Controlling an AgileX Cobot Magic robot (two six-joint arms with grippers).
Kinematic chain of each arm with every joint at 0, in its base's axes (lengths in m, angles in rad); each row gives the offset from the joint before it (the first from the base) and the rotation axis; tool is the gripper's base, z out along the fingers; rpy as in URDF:
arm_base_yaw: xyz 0 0 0.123 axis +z
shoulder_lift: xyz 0 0 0 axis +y
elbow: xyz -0.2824 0 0.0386 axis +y
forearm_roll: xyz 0.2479 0 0.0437 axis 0.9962 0 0.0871
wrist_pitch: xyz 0 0 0 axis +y
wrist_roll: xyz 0.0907 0 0.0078 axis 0.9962 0 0.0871
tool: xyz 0 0 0 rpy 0 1.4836 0
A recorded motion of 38 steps. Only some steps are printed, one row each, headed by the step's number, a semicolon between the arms.
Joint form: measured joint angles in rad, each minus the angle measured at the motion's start. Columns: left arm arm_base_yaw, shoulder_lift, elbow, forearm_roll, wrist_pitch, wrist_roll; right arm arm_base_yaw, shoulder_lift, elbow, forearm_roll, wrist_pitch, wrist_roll.
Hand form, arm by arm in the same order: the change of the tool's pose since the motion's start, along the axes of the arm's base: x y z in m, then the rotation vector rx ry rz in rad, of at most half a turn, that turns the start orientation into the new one. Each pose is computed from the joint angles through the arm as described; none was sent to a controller.
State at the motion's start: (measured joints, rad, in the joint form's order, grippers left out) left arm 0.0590 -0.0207 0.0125 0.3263 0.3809 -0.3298; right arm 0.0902 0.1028 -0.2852 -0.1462 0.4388 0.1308
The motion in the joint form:
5: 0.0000 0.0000 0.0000 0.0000 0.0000 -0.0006; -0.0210 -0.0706 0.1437 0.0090 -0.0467 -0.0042
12: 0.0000 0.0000 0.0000 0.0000 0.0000 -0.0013; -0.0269 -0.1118 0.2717 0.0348 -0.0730 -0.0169
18: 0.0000 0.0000 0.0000 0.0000 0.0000 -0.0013; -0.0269 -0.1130 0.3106 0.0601 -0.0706 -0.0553
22: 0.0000 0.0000 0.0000 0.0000 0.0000 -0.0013; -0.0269 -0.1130 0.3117 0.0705 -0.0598 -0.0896
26: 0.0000 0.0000 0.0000 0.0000 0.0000 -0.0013; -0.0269 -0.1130 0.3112 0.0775 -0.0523 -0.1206
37: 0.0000 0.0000 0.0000 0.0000 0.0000 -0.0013; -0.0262 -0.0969 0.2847 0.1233 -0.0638 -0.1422
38: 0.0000 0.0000 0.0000 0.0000 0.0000 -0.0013; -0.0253 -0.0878 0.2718 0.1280 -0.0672 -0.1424
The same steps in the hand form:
5: 0.0000 0.0000 0.0000 -0.0006 -0.0001 0.0002; 0.0012 -0.0001 -0.0396 0.0009 0.0273 -0.0118
12: 0.0000 0.0000 0.0000 -0.0012 -0.0002 0.0003; 0.0034 0.0009 -0.0779 0.0091 0.0893 -0.0076
18: 0.0000 0.0000 0.0000 -0.0012 -0.0002 0.0003; 0.0040 0.0018 -0.0912 -0.0060 0.1299 0.0040
22: 0.0000 0.0000 0.0000 -0.0012 -0.0002 0.0003; 0.0037 0.0020 -0.0925 -0.0296 0.1414 0.0126
26: 0.0000 0.0000 0.0000 -0.0012 -0.0002 0.0003; 0.0035 0.0022 -0.0930 -0.0532 0.1478 0.0205
37: 0.0000 0.0000 0.0000 -0.0012 -0.0002 0.0003; 0.0042 0.0039 -0.0841 -0.0279 0.1273 0.0331
38: 0.0000 0.0000 0.0000 -0.0012 -0.0002 0.0003; 0.0046 0.0041 -0.0799 -0.0232 0.1203 0.0347

